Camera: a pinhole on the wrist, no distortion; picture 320 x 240 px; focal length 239.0 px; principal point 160.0 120.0 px. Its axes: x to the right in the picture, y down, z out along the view. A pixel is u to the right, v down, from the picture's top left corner.
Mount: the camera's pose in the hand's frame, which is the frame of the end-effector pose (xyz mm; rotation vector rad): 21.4 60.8 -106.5 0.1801 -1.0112 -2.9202
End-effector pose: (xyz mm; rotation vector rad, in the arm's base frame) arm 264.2 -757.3 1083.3 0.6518 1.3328 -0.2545
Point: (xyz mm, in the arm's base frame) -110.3 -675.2 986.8
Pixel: behind the camera
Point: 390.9 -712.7 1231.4
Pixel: 264.3 179.4
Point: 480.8 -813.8 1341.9
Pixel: 288.8 219.1
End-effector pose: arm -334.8 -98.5 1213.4 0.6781 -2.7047 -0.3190
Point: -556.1 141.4 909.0
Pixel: 148.0 214.7
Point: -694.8 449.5 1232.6
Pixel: 123.4 11.2
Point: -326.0 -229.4 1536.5
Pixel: behind the camera
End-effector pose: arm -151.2 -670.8 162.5 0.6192 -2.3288 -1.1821
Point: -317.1 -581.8 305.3
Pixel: 32.3 127.6
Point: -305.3 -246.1 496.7
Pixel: 166.1 30.5
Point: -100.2 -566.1 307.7
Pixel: 307.9 39.8
